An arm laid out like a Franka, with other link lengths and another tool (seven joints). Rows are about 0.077 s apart.
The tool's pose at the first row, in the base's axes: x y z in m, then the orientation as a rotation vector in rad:
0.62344 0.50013 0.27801 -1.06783 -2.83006 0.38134
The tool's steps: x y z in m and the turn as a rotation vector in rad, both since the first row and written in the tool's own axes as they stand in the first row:
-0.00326 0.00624 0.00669 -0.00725 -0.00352 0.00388
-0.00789 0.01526 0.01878 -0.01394 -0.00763 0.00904
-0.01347 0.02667 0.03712 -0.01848 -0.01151 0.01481
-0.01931 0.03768 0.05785 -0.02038 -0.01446 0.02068
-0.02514 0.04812 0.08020 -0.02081 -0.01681 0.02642
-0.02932 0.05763 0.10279 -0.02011 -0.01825 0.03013
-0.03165 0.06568 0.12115 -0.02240 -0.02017 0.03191
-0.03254 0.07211 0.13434 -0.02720 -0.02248 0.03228
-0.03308 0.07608 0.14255 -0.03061 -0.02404 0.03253
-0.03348 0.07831 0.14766 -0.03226 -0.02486 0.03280
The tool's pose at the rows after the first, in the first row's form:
0.62870 0.50116 0.26991 -1.07521 -2.83503 0.37395
0.63583 0.50222 0.25588 -1.08444 -2.83966 0.36778
0.64411 0.50315 0.23518 -1.09416 -2.84274 0.36447
0.65192 0.50313 0.21229 -1.10344 -2.84366 0.36421
0.65907 0.50238 0.18798 -1.11219 -2.84337 0.36560
0.66435 0.50201 0.16369 -1.11766 -2.84263 0.36780
0.66804 0.50264 0.14386 -1.12093 -2.84461 0.36600
0.67052 0.50408 0.12944 -1.12266 -2.84878 0.36083
0.67203 0.50496 0.12047 -1.12385 -2.85168 0.35710
0.67287 0.50529 0.11495 -1.12465 -2.85307 0.35534

